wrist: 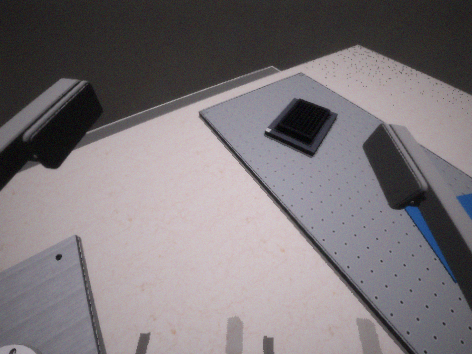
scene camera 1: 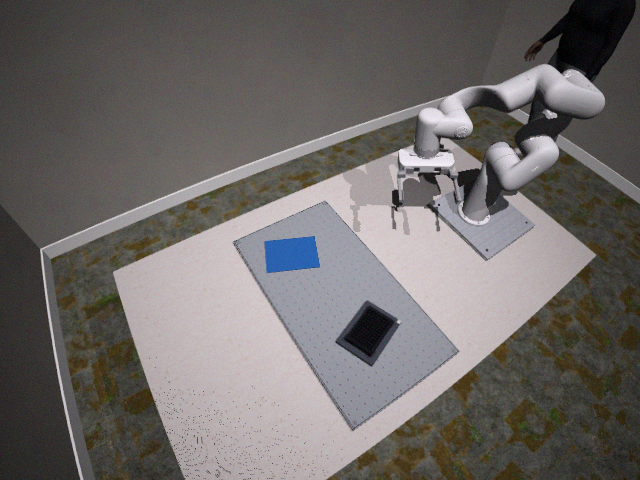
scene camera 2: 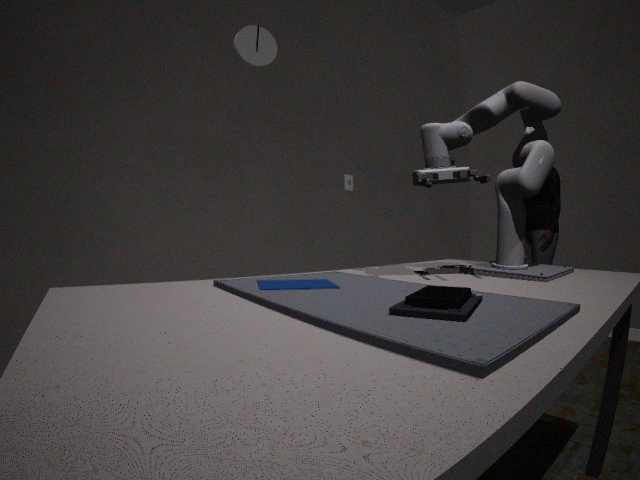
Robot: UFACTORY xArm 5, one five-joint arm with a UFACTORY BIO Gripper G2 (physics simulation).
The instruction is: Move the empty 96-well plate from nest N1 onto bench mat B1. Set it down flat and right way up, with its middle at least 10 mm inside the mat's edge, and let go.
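Where they show: hand, its tool point: (wrist: pixel 236 142) (scene camera 1: pixel 429 196) (scene camera 2: pixel 457 181); arm's base, origin of its link: (scene camera 1: pixel 473 213) (scene camera 2: pixel 509 267).
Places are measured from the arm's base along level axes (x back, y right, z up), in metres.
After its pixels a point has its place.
Note:
The black 96-well plate (scene camera 1: pixel 371 329) @[y -0.183, x -0.618, z 0.019 m] (scene camera 2: pixel 438 296) @[y -0.199, x -0.652, z 0.019 m] (wrist: pixel 303 120) @[y -0.175, x -0.612, z 0.016 m] sits flat in a dark grey nest (scene camera 1: pixel 340 341) @[y -0.165, x -0.708, z 0.005 m] (scene camera 2: pixel 413 312) @[y -0.193, x -0.703, z 0.001 m] (wrist: pixel 313 149) @[y -0.102, x -0.575, z 0.005 m], which stands turned at an angle on the grey board. The blue bench mat (scene camera 1: pixel 292 254) @[y 0.171, x -0.680, z -0.004 m] (scene camera 2: pixel 297 284) @[y 0.166, x -0.683, z -0.005 m] (wrist: pixel 431 240) @[y 0.147, x -0.609, z -0.004 m] lies flat towards the other end of the same board; in the wrist view the right finger hides part of it. My gripper (scene camera 1: pixel 428 202) @[y -0.004, x -0.322, z 0.241 m] (scene camera 2: pixel 455 180) (wrist: pixel 232 145) @[y -0.004, x -0.322, z 0.241 m] is wide open with nothing between the fingers. It hangs high above the table, close to the arm's base, away from plate and mat.
The grey perforated board (scene camera 1: pixel 320 294) @[y -0.002, x -0.676, z -0.007 m] (scene camera 2: pixel 351 310) @[y -0.098, x -0.743, z -0.006 m] (wrist: pixel 350 220) @[y 0.048, x -0.522, z -0.007 m] lies on the pale table (scene camera 1: pixel 206 320) @[y 0.092, x -1.012, z -0.020 m] (scene camera 2: pixel 155 351) @[y -0.123, x -1.050, z -0.020 m] (wrist: pixel 175 210) @[y -0.138, x -0.272, z -0.019 m]. The arm's base plate (scene camera 1: pixel 488 242) @[y -0.128, x -0.052, z -0.003 m] (scene camera 2: pixel 547 271) @[y -0.136, x 0.002, z -0.003 m] (wrist: pixel 45 290) @[y -0.108, x -0.061, z -0.003 m] is beside the gripper. A person (scene camera 1: pixel 589 36) (scene camera 2: pixel 542 206) stands behind the arm.

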